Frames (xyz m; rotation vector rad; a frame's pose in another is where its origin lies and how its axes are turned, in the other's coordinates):
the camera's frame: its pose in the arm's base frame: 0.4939 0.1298 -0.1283 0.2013 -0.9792 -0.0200
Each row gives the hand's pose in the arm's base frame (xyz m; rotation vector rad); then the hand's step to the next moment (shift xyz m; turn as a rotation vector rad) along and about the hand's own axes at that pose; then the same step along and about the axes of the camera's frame.
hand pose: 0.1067 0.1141 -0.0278 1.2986 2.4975 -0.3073
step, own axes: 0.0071 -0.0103 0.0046 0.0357 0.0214 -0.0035
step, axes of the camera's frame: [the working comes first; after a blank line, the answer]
step, axes of the arm's base frame: -0.0115 -0.0020 -0.0064 -0.0023 0.0403 -0.0108

-0.0115 -0.0022 0.0064 -0.0145 0.0378 -0.0104
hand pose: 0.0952 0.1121 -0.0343 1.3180 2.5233 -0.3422
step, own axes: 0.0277 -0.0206 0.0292 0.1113 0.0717 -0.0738
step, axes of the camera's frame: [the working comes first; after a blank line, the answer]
step, axes of the arm's base frame: -0.0284 0.0000 -0.0352 -0.0114 0.1491 0.0246

-0.0448 -0.0042 0.0044 -0.0022 0.1516 -0.0012
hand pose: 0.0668 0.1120 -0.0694 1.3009 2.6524 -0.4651
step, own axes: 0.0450 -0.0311 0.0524 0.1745 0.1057 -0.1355
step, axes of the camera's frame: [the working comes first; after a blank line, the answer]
step, axes of the arm's base frame: -0.0522 -0.0022 -0.0548 -0.0231 0.2367 0.0586

-0.0740 -0.0081 0.0138 0.0098 0.2444 0.0128
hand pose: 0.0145 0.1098 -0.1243 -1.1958 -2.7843 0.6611
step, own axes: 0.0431 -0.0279 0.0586 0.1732 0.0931 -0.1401
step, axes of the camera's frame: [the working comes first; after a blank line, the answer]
step, axes of the arm's base frame: -0.0611 -0.0084 -0.0477 -0.0299 0.2297 0.0680

-0.0724 -0.0122 0.0260 0.0145 0.2397 0.0246
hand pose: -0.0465 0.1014 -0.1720 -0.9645 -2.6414 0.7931
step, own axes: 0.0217 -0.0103 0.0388 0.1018 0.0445 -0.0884
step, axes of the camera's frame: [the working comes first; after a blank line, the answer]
step, axes of the arm's base frame: -0.0365 -0.0085 -0.0260 -0.0207 0.1310 0.0507

-0.0409 -0.0103 0.0174 0.0160 0.1391 0.0235
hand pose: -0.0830 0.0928 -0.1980 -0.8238 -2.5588 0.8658
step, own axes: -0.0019 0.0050 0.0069 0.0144 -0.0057 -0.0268
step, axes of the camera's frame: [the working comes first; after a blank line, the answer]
step, axes of the arm's base frame: 0.0004 -0.0010 -0.0087 -0.0014 0.0172 0.0257

-0.0068 -0.0026 -0.0049 0.0185 0.0215 0.0123
